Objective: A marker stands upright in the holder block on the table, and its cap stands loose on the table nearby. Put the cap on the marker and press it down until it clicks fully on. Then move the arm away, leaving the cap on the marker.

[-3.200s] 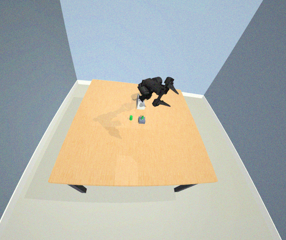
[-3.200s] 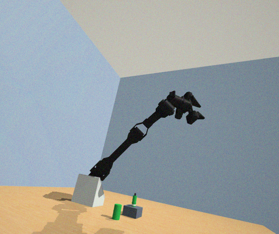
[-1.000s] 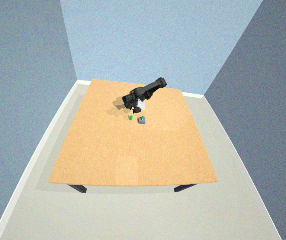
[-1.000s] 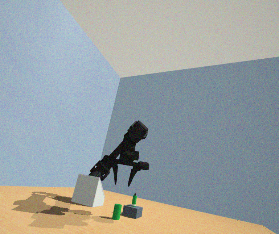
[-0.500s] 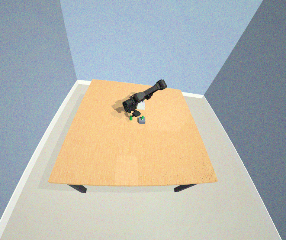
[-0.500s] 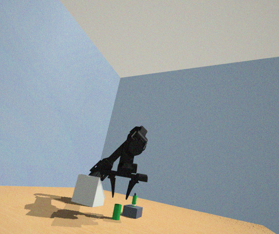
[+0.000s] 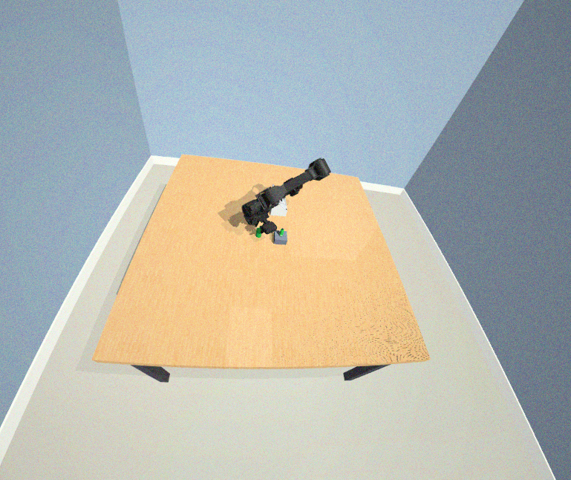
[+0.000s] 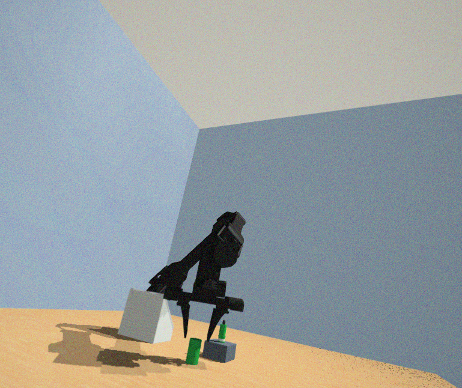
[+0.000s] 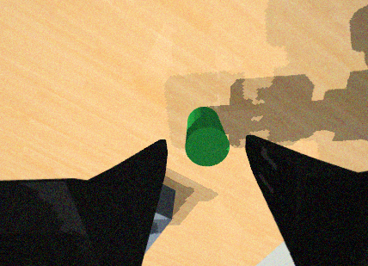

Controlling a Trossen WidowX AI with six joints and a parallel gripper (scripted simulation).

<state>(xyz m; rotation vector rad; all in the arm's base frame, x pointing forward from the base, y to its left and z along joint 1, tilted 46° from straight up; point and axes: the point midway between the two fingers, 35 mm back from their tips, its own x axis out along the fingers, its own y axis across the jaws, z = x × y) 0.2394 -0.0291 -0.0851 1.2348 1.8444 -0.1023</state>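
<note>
The green cap lies 2 cm below my gripper tip. The rest, counted from my gripper tip: grey holder block (1 cm ahead, 11 cm to the left, 3 cm below).
</note>
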